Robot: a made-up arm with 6 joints.
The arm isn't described. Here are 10 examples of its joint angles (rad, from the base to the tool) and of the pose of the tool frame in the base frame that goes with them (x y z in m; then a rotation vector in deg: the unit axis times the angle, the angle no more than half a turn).
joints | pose
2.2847 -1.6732 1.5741 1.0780 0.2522 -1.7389 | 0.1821 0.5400 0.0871 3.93 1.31 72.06
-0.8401 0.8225 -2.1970 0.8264 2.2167 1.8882 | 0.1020 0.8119 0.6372 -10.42 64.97 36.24
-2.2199 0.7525 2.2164 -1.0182 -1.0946 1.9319 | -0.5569 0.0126 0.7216 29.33 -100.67 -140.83
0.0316 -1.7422 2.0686 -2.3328 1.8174 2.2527 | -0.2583 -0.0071 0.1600 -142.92 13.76 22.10
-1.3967 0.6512 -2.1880 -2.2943 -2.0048 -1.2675 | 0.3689 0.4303 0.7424 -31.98 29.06 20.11
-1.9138 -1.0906 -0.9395 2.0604 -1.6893 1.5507 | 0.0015 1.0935 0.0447 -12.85 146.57 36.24
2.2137 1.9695 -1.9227 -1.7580 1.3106 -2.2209 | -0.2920 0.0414 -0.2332 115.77 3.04 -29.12
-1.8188 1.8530 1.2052 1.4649 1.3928 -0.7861 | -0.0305 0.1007 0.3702 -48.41 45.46 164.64
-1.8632 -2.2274 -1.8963 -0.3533 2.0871 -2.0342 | 0.3452 -0.1594 -0.2776 -24.97 -107.70 -18.75
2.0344 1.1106 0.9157 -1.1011 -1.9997 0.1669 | -0.1615 -0.2047 -0.0322 105.20 -26.35 38.98
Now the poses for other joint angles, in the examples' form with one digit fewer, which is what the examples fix.
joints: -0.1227 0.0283 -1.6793 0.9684 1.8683 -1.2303
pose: 0.186 0.905 0.050 61.7 36.2 -103.2
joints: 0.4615 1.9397 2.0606 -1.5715 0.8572 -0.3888
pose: 0.164 0.041 0.042 54.4 -123.2 -112.8
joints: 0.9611 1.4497 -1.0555 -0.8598 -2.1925 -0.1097
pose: 0.044 -0.053 -0.824 74.7 131.9 -77.7
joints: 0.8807 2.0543 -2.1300 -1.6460 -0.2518 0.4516
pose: 0.406 -0.400 -0.081 -2.2 -12.4 -112.4
